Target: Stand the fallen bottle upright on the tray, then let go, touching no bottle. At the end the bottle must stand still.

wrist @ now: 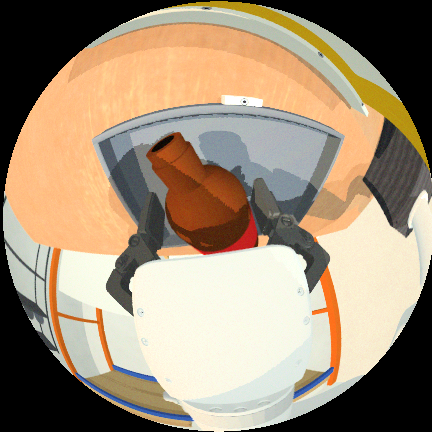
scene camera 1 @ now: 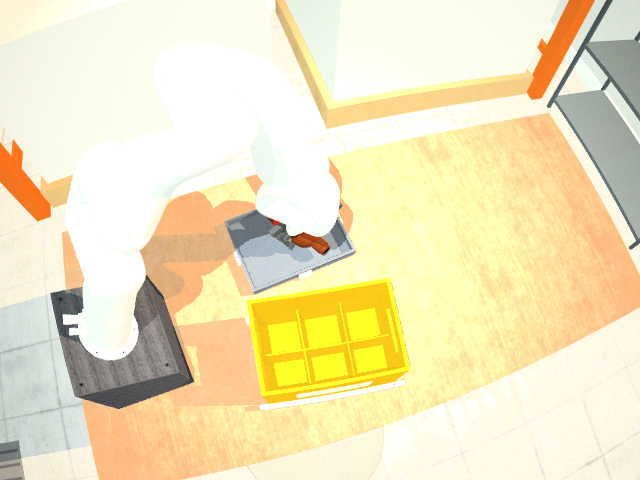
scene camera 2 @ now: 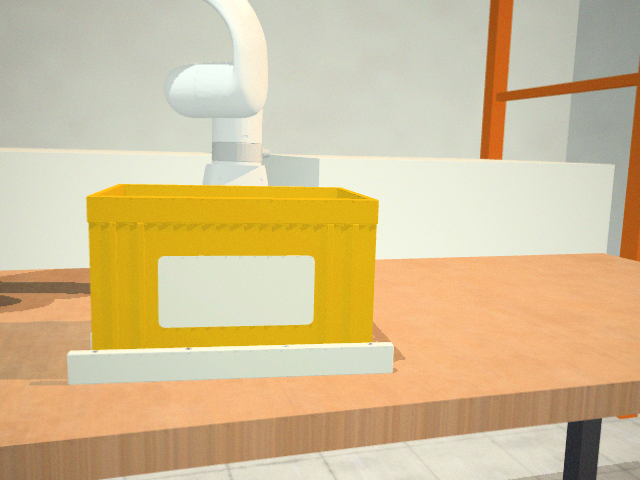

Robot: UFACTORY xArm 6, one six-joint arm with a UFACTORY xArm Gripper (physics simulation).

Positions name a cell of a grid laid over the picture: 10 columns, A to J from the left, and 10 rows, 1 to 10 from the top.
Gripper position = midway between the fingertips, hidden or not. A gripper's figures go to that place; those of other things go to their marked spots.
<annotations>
The gripper (wrist: E5): 13 cm from the lens. A brown bottle (wrist: E5) is 9 cm from the lens.
</annotations>
